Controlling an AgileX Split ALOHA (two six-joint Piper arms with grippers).
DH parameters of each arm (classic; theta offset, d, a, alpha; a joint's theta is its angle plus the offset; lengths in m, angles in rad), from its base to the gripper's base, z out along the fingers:
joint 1: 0 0.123 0 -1.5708
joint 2: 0.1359 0 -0.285 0
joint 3: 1.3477 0 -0.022 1.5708
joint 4: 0 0.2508 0 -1.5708
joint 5: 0 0 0.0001 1.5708
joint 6: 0 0.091 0 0
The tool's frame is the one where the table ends.
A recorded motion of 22 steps. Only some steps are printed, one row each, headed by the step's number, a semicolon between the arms.
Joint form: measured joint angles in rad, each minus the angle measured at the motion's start. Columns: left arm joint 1, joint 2, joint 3, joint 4, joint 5, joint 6; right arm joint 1, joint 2, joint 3, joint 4, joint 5, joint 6.
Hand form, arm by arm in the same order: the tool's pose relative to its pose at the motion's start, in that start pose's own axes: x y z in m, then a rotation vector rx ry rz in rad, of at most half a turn. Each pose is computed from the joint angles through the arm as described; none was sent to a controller.
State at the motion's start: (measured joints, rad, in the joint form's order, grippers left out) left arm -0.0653 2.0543 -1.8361 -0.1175 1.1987 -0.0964; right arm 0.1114 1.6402 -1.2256 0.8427 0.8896 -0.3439
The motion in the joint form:
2: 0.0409 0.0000 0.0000 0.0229 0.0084 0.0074; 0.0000 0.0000 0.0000 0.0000 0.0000 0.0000
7: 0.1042 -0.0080 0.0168 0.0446 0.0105 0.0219; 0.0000 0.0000 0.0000 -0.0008 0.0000 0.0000
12: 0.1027 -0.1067 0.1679 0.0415 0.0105 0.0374; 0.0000 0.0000 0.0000 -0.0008 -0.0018 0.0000
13: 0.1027 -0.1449 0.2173 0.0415 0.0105 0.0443; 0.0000 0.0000 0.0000 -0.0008 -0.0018 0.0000
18: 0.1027 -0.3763 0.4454 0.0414 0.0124 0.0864; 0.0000 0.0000 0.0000 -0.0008 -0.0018 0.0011
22: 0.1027 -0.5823 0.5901 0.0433 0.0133 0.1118; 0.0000 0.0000 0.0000 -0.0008 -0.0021 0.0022
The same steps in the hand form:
2: -0.0019 0.0196 -0.0020 -0.0311 0.0012 -0.0239; 0.0000 0.0000 0.0000 0.0000 0.0000 0.0000
7: -0.0011 0.0491 -0.0051 -0.0662 0.0038 -0.0639; 0.0000 -0.0001 0.0000 0.0006 0.0002 -0.0005
12: 0.0274 0.0482 -0.0125 -0.0662 0.0566 -0.0534; -0.0001 -0.0001 0.0000 0.0012 -0.0015 -0.0005
13: 0.0375 0.0480 -0.0171 -0.0666 0.0679 -0.0476; -0.0001 -0.0001 0.0000 0.0012 -0.0015 -0.0005
18: 0.0919 0.0451 -0.0542 -0.0650 0.0679 -0.0053; -0.0001 -0.0001 0.0000 0.0012 -0.0015 0.0006
22: 0.1365 0.0423 -0.0896 -0.0644 0.0087 0.0270; -0.0002 -0.0001 0.0000 0.0013 -0.0018 0.0017

